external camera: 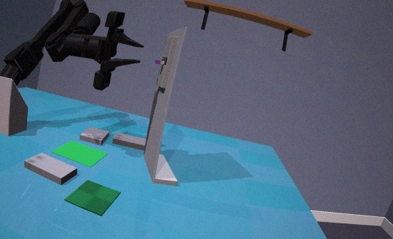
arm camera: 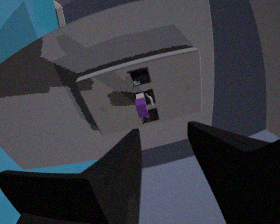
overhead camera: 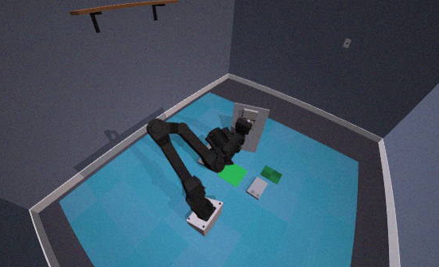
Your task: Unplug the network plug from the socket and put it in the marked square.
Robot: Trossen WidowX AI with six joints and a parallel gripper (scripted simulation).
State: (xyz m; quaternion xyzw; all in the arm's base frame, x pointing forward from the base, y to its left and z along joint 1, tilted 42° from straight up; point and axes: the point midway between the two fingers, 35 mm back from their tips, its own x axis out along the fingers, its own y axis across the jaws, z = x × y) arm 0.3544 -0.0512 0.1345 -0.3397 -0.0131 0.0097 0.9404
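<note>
Now: gripper tip 5 cm short of the network plug, 1 cm to the right of it and 1 cm above it. Round my gripper tip: grey panel: 11 cm below, 7 cm ahead, 2 cm to the left; bright green marked square: 25 cm below, 11 cm behind, 2 cm to the right.
</note>
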